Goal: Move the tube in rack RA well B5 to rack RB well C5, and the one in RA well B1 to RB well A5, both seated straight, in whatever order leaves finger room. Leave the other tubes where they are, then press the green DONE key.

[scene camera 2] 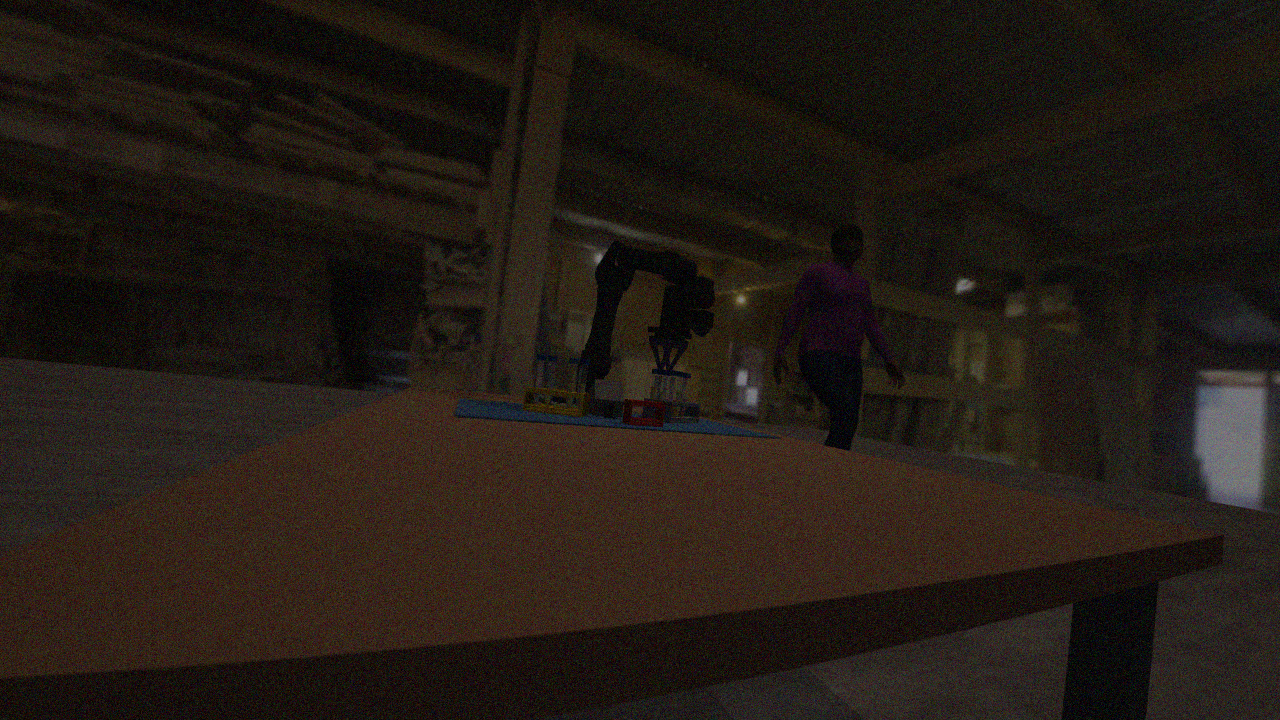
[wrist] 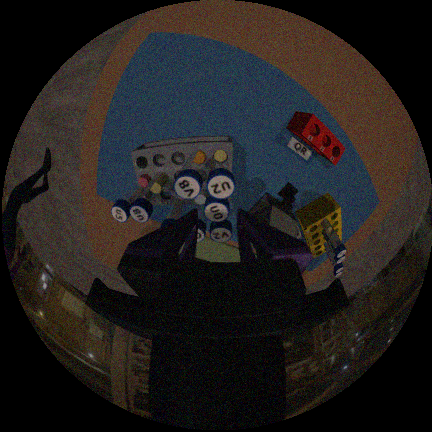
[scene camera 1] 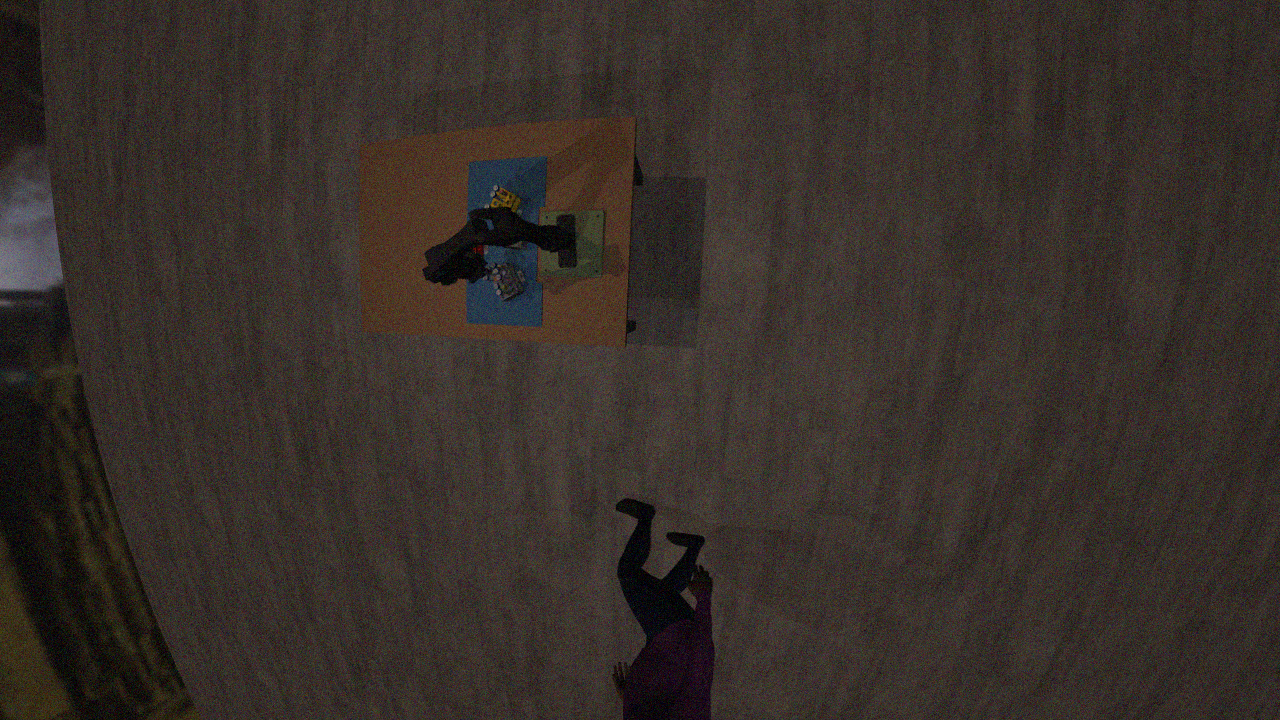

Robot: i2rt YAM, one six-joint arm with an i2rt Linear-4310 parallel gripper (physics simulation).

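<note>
My gripper (scene camera 2: 664,370) is visible to me, and I can see a small block (wrist: 268,209) too.
</note>
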